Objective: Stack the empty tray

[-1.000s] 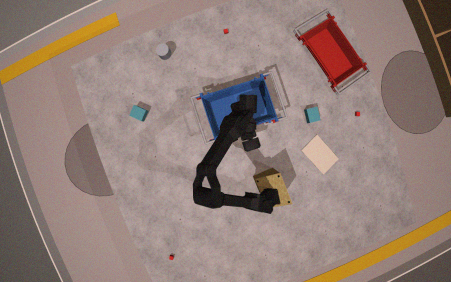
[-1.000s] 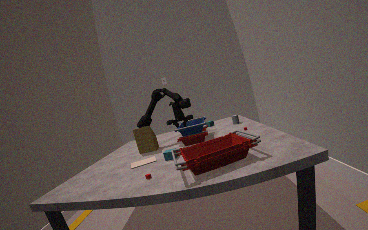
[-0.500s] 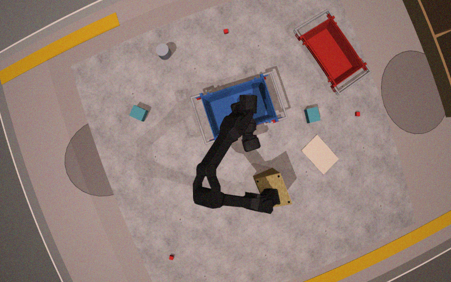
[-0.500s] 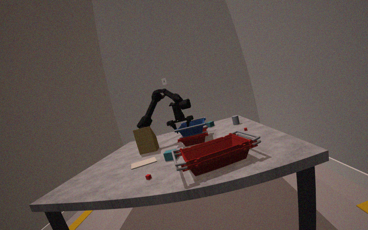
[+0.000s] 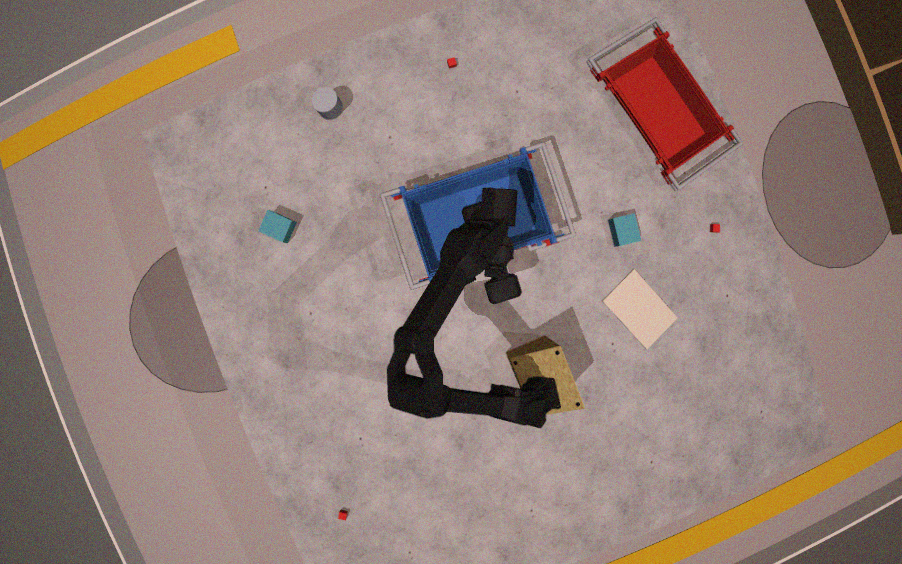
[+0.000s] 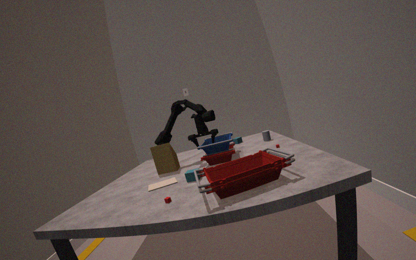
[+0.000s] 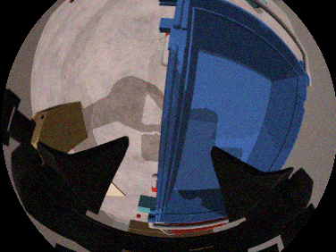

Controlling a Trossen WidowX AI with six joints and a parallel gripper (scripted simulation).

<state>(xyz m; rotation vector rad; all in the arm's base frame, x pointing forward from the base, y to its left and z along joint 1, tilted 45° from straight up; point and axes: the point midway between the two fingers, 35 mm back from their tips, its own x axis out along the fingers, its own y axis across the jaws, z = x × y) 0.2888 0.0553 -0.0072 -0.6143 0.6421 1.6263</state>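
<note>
Right now the blue tray is 80 mm ahead of my gripper tip and 20 mm above it. From my gripper tip the other things lie so: beige sheet 200 mm behind, 300 mm to the right, 90 mm below; then grey cylinder 400 mm ahead, 240 mm to the left, 50 mm below.
</note>
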